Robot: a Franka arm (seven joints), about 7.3 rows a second.
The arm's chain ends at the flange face. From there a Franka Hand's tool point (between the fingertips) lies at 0.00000 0.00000 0.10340 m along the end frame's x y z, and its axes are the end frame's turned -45 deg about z.
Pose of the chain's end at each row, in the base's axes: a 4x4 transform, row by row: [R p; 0 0 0 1], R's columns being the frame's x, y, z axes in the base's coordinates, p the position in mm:
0.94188, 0.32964, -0.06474, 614.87; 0.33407, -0.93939, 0.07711, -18.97; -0.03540, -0.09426, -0.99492, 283.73; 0, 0, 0, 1
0.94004, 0.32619, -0.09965, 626.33; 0.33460, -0.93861, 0.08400, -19.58; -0.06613, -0.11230, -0.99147, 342.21; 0, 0, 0, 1
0.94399, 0.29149, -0.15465, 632.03; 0.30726, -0.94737, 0.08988, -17.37; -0.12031, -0.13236, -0.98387, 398.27; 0, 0, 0, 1
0.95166, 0.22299, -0.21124, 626.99; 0.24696, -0.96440, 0.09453, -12.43; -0.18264, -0.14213, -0.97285, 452.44; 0, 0, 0, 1
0.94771, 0.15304, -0.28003, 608.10; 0.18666, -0.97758, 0.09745, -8.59; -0.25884, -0.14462, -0.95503, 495.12; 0, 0, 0, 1
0.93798, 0.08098, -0.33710, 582.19; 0.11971, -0.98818, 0.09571, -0.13; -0.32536, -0.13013, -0.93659, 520.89; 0, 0, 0, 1
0.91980, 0.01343, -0.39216, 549.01; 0.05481, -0.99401, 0.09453, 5.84; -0.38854, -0.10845, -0.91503, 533.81; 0, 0, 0, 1
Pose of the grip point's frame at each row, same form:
0.43292, 0.89910, -0.06474, 608.18; 0.90047, -0.42803, 0.07711, -11.00; 0.04162, -0.09168, -0.99492, 180.86; 0, 0, 0, 1
0.43406, 0.89536, -0.09965, 616.03; 0.90030, -0.42710, 0.08400, -10.89; 0.03265, -0.12617, -0.99147, 239.69; 0, 0, 0, 1
0.46139, 0.87362, -0.15465, 616.04; 0.88716, -0.45263, 0.08988, -8.08; 0.00852, -0.17866, -0.98387, 296.54; 0, 0, 0, 1
0.51525, 0.83060, -0.21124, 605.15; 0.85656, -0.50731, 0.09453, -2.66; -0.02864, -0.22965, -0.97285, 351.85; 0, 0, 0, 1
0.56192, 0.77835, -0.28003, 579.14; 0.82324, -0.55926, 0.09745, 1.49; -0.08077, -0.28529, -0.95503, 396.37; 0, 0, 0, 1
0.60599, 0.72051, -0.33710, 547.33; 0.78340, -0.61410, 0.09571, 9.77; -0.13805, -0.32208, -0.93659, 424.05; 0, 0, 0, 1
0.64090, 0.65989, -0.39216, 508.46; 0.74163, -0.66411, 0.09453, 15.61; -0.19805, -0.35142, -0.91503, 439.20; 0, 0, 0, 1

